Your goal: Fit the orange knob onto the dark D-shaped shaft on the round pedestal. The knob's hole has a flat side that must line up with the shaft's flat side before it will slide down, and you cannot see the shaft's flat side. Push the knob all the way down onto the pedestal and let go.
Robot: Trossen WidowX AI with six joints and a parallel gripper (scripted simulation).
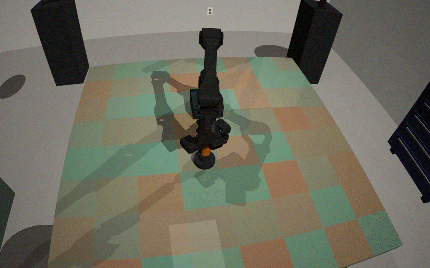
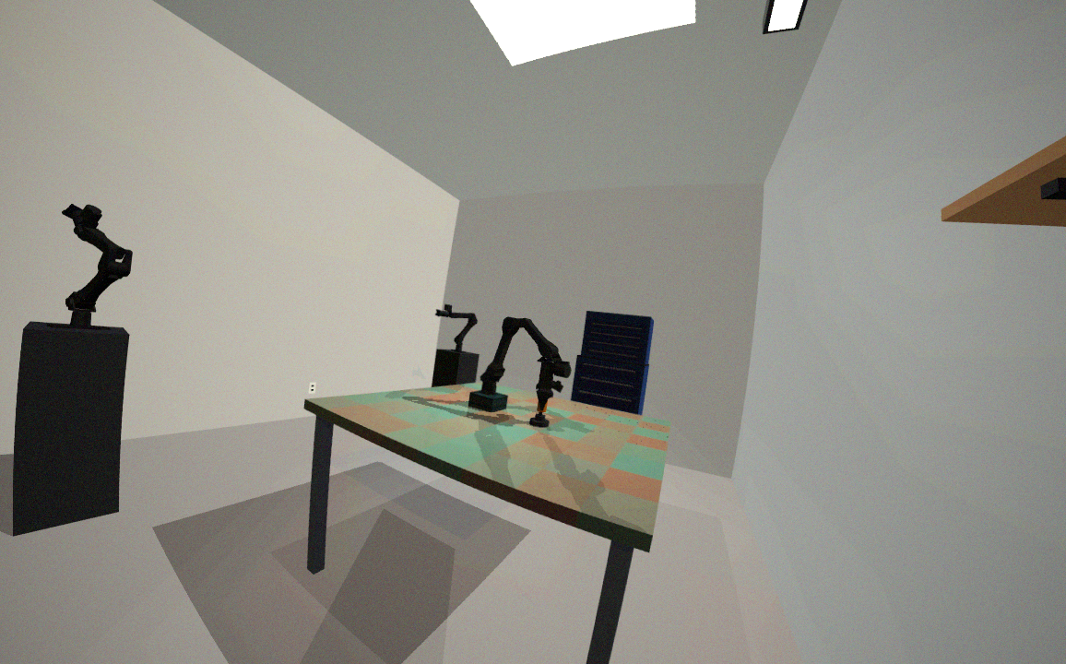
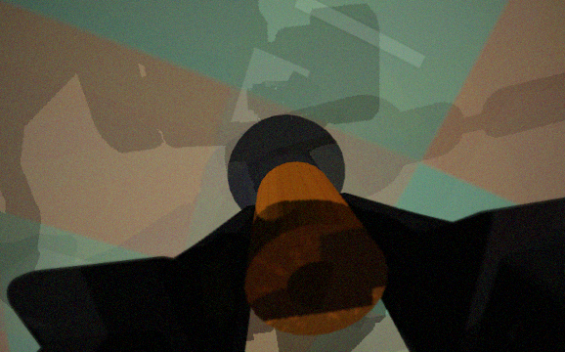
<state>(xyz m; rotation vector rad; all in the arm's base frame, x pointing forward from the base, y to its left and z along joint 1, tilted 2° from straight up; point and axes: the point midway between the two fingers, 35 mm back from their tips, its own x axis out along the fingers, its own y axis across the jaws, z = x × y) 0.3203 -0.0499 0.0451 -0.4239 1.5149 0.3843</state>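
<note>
My gripper tip is 40 mm above the pedestal. Also, from my gripper tip: orange knob: 20 mm above.
</note>
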